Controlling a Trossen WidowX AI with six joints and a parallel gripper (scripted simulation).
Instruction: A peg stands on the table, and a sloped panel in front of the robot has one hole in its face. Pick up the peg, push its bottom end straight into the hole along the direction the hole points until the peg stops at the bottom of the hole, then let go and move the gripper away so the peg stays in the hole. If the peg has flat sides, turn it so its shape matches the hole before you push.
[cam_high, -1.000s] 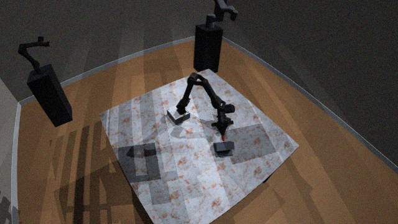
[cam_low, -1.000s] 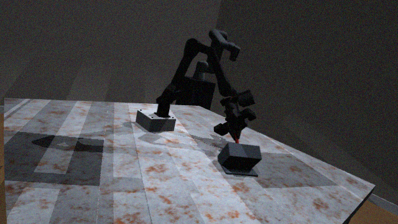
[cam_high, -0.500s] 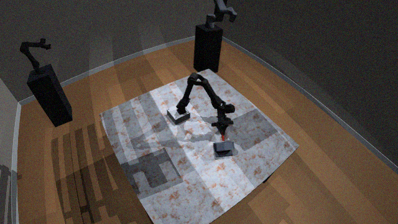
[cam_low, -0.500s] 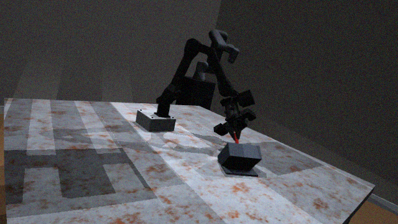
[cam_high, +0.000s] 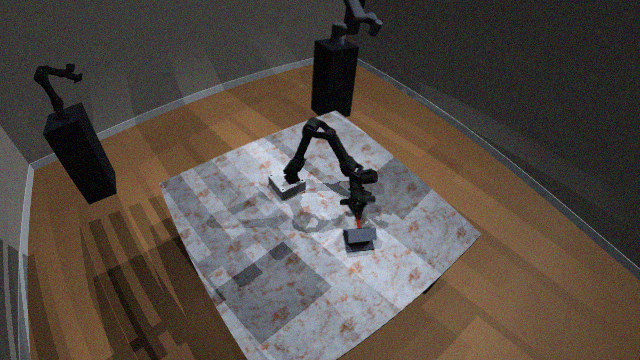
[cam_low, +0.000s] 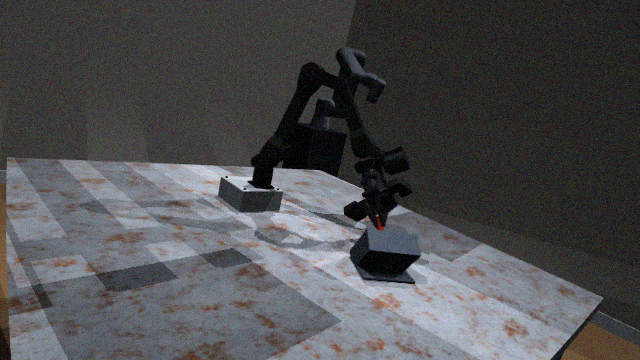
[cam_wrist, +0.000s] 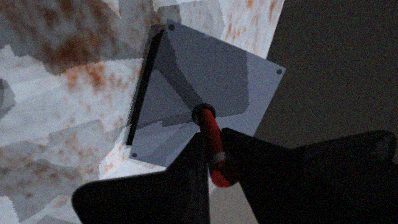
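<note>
The dark sloped panel lies 5 cm ahead of my gripper tip, 4 cm below it and 2 cm to the right of it. Round my gripper tip: red round peg: 1 cm behind, 1 cm above.
</note>
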